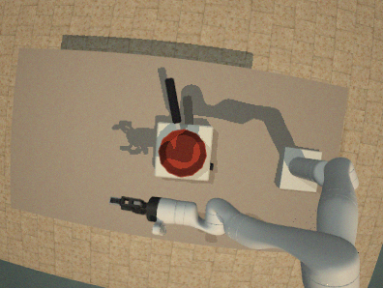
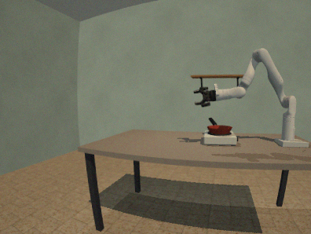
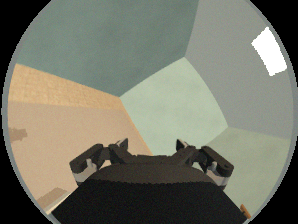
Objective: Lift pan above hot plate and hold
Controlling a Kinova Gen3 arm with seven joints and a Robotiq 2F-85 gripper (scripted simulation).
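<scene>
Right now my hand is 24 cm to the left of the pan, 23 cm above it and 12 cm past it. The rest, counted from my hand: hot plate (30 cm below, 18 cm to the right, 17 cm behind).
</scene>
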